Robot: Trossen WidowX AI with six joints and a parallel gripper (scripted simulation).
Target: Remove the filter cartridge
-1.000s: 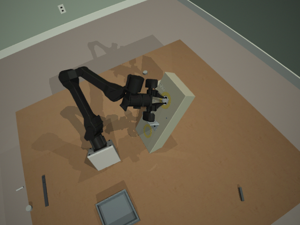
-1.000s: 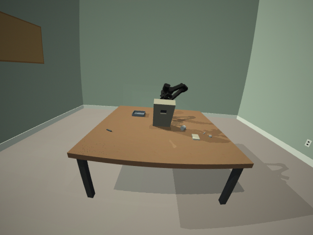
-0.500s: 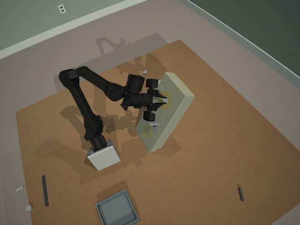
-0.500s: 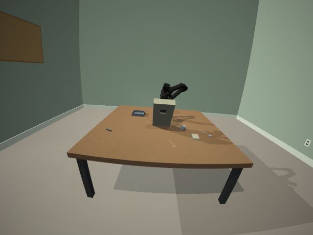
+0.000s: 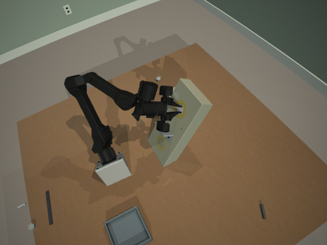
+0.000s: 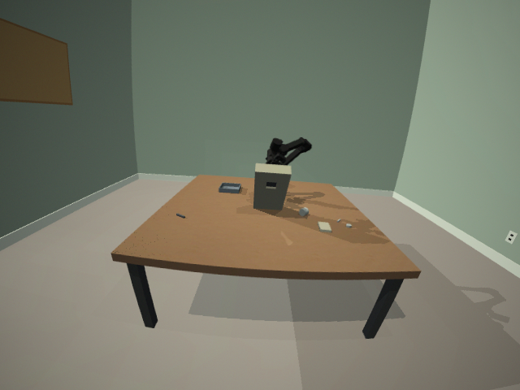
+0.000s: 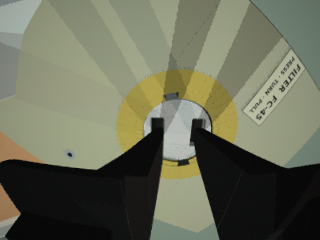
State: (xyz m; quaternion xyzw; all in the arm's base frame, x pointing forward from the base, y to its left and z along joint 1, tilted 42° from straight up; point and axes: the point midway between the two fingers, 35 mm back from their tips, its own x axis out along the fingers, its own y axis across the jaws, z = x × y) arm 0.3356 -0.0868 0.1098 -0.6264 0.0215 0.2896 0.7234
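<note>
Now: gripper tip 10 mm short of the round filter cartridge and 10 mm above it. The rest, counted from my gripper tip: beige service panel (80 mm below, 30 mm behind); cream block (310 mm to the left, 230 mm below, 110 mm ahead); small grey bracket (100 mm below, 90 mm behind).
</note>
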